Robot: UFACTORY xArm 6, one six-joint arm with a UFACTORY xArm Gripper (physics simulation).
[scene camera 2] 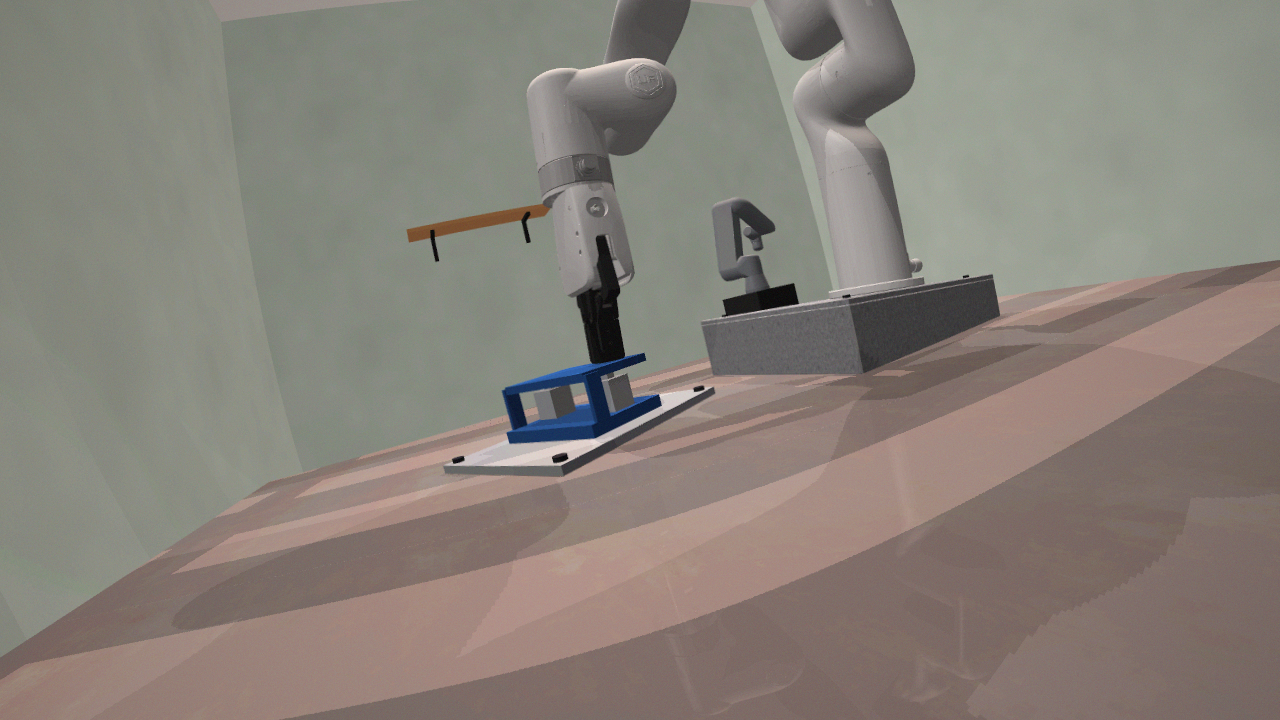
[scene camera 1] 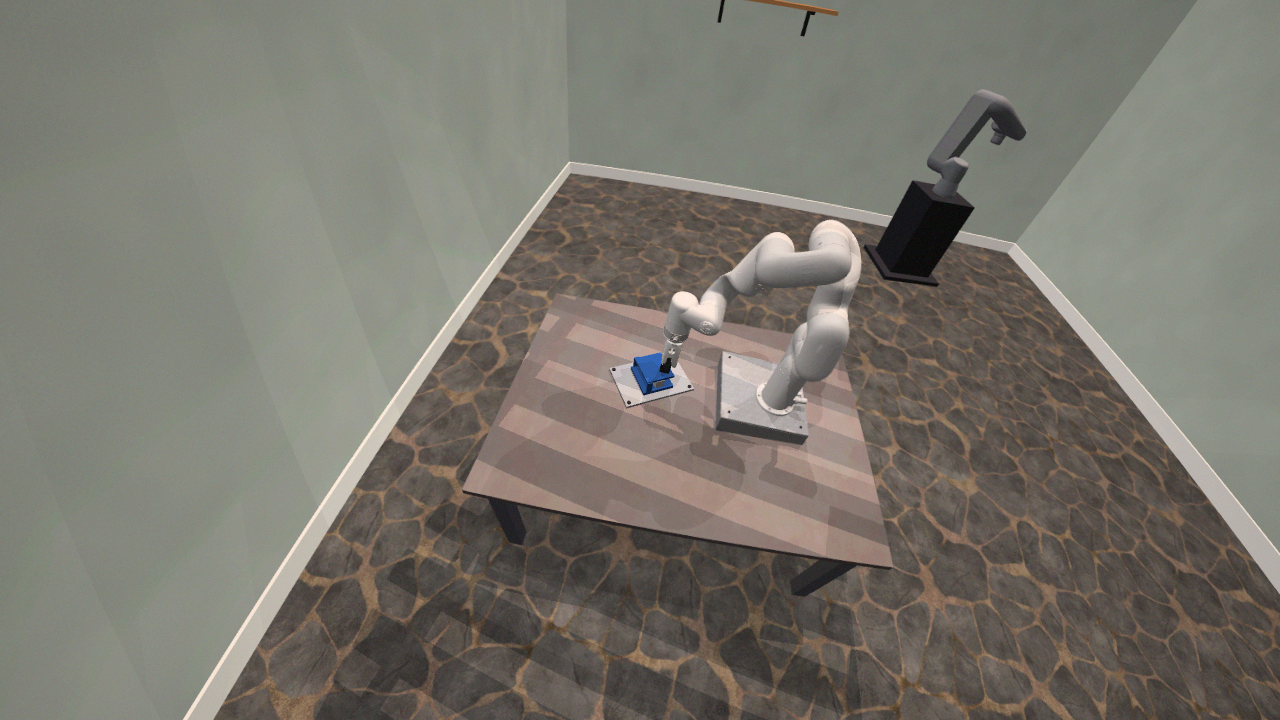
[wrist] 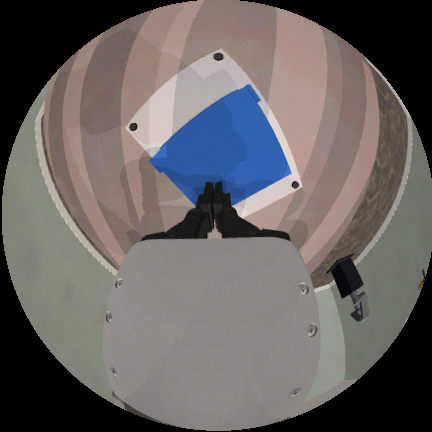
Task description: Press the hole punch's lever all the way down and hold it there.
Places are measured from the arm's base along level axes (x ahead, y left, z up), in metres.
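Pixels of known places: gripper, fingertip midpoint: (scene camera 2: 608,361) (scene camera 1: 664,371) (wrist: 214,193); arm's base, link origin: (scene camera 2: 876,291) (scene camera 1: 774,399).
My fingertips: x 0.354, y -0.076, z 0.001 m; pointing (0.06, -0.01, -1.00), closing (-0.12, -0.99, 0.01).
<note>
Ahead of a thing's pixels: the offset from my fingertips to its middle. "*": to the spot under its first point. Level surfaces: height alone.
The hole punch's blue lever {0.004 m down, 0.032 m ahead, 0.015 m right} (scene camera 1: 650,363) (scene camera 2: 562,374) (wrist: 225,135) lies low and looks about parallel to its blue base {* 0.050 m down, 0.082 m ahead, 0.014 m left} (scene camera 2: 550,434). Grey blocks (scene camera 2: 554,402) (scene camera 2: 619,392) show between lever and base in the second scene view. The punch sits on a white plate {0.058 m down, 0.036 m ahead, 0.013 m right} (scene camera 1: 629,393) (scene camera 2: 510,457) (wrist: 170,102) with dark bolts at its corners. My gripper (scene camera 1: 665,369) (scene camera 2: 607,360) (wrist: 214,193) is shut and empty, pointing down. Its fingertips are at the lever's top near the end towards my base and look in contact. The exact contact spot is partly hidden by the fingers.
The striped table {0.064 m down} (scene camera 1: 572,465) (scene camera 2: 805,555) carries my grey base block (scene camera 1: 760,434) (scene camera 2: 783,344) beside the punch. Beyond the table, a black pedestal (scene camera 1: 921,231) (scene camera 2: 760,299) (wrist: 347,277) holds another grey arm. An orange shelf (scene camera 1: 778,6) (scene camera 2: 474,222) is on the wall.
</note>
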